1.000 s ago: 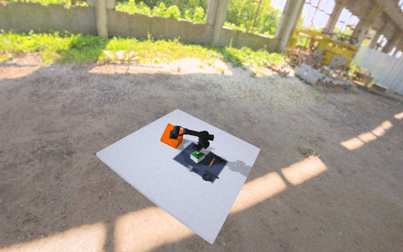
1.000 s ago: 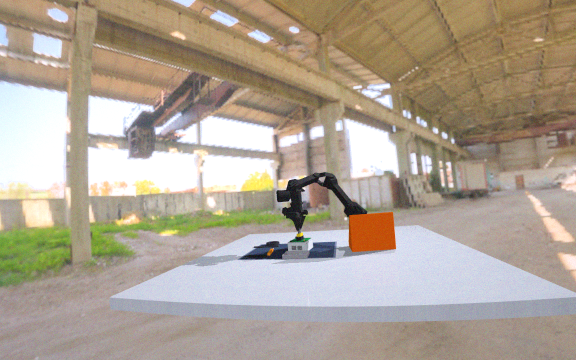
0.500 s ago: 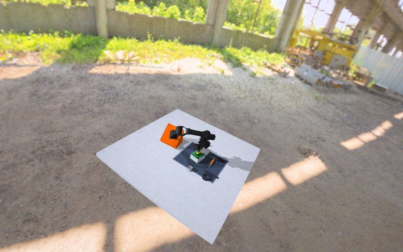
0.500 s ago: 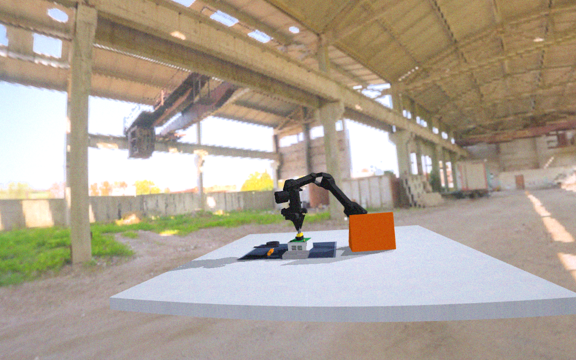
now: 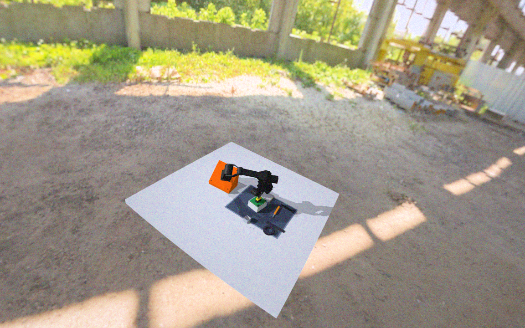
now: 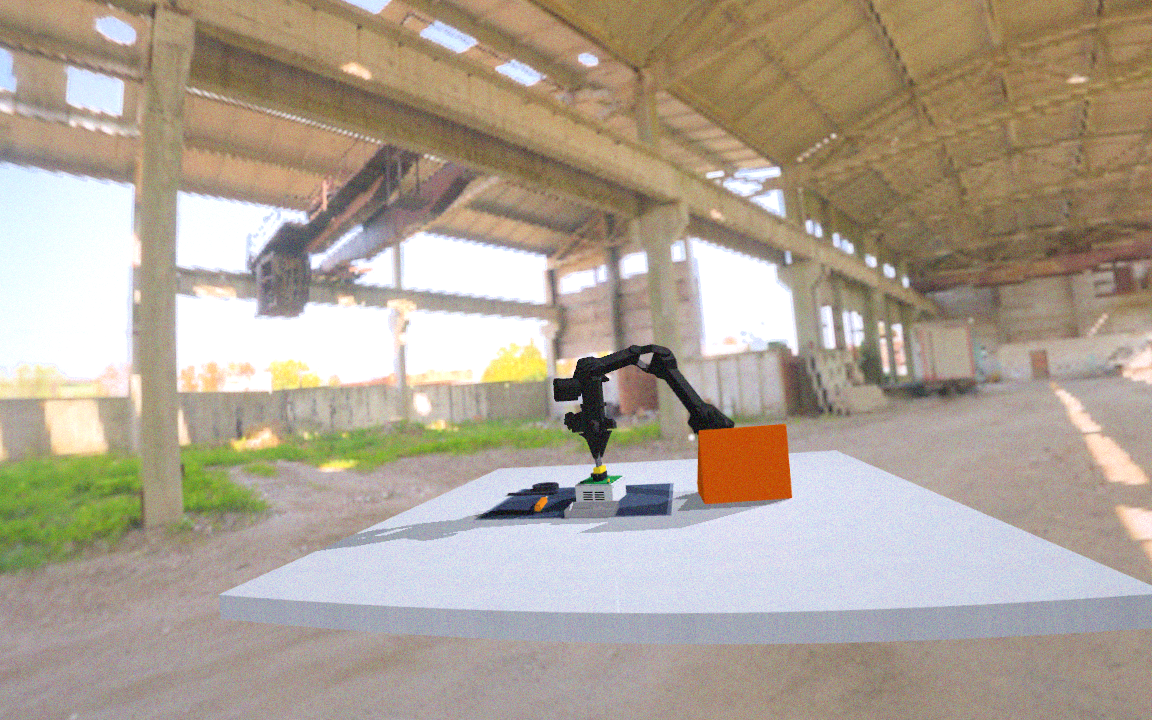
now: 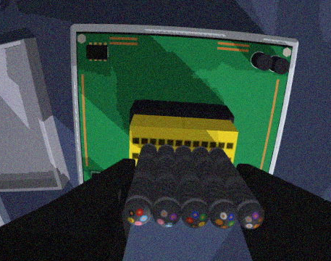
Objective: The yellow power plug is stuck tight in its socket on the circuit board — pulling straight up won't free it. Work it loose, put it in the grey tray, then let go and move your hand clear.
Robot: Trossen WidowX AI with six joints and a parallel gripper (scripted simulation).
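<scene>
Now: the yellow power plug 3 cm below my gripper tip. From my gripper tip the other things lie so: dark mat 5 cm ahead, 11 cm below; black rod 21 cm ahead, 12 cm to the right, 11 cm below.
</scene>
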